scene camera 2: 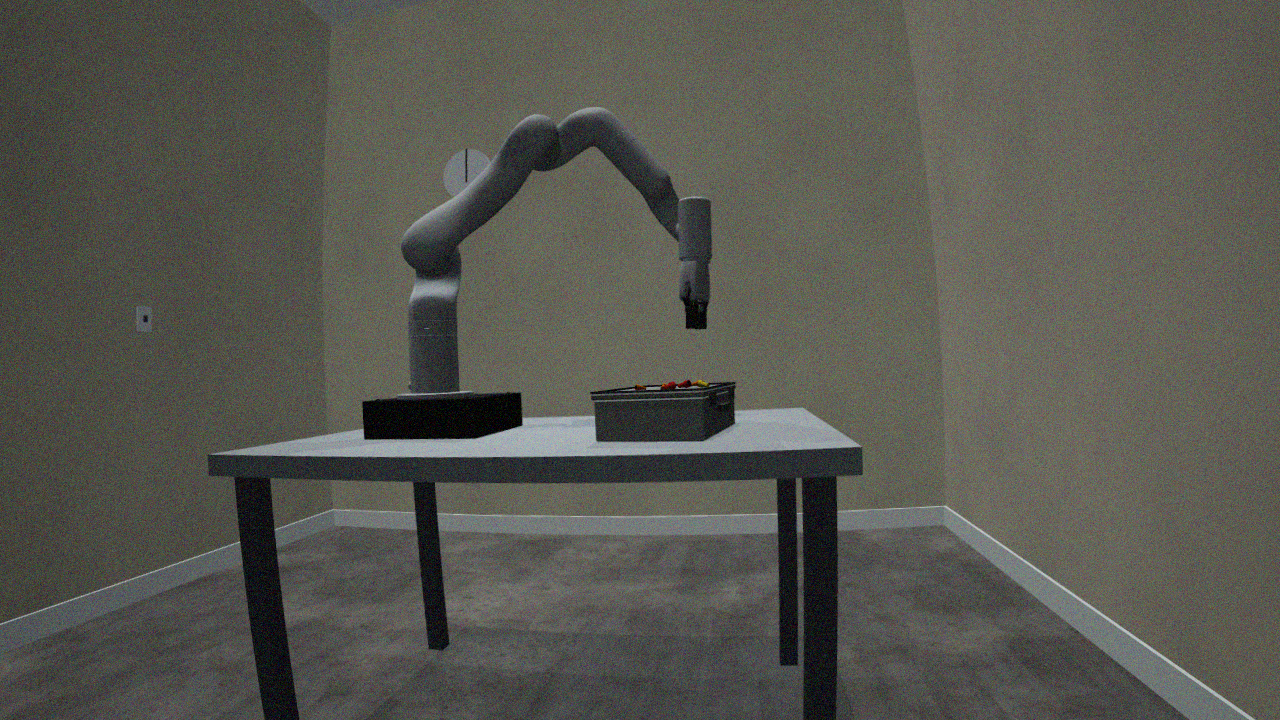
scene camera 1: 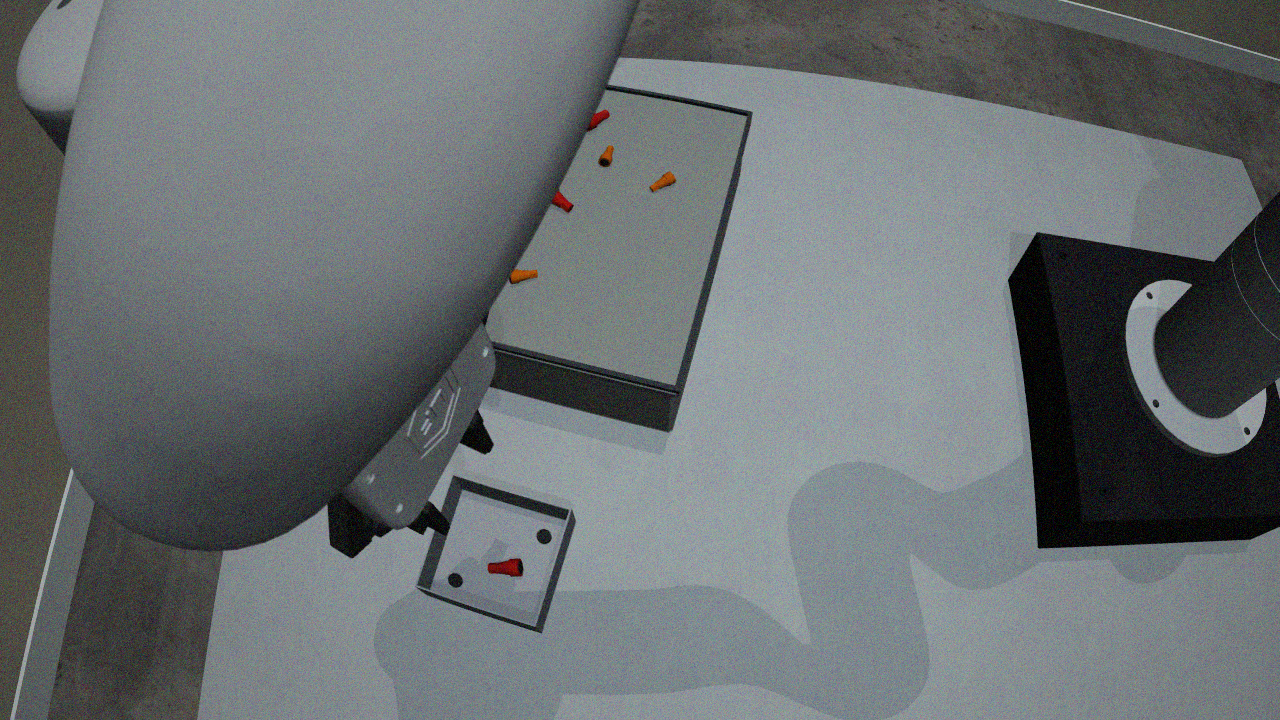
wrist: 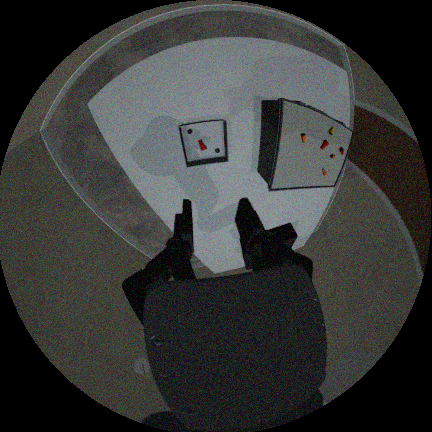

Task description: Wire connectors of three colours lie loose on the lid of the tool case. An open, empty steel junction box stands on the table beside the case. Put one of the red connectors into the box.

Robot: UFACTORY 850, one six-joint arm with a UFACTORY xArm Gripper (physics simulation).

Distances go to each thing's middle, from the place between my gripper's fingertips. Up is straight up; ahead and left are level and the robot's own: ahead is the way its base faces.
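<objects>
Steel junction box [scene camera 1: 488,524]: 21 cm below my hand, 1 cm ahead of it. Tool case [scene camera 1: 610,325]: 18 cm below my hand, 30 cm to the right of it, 2 cm ahead of it.
</objects>
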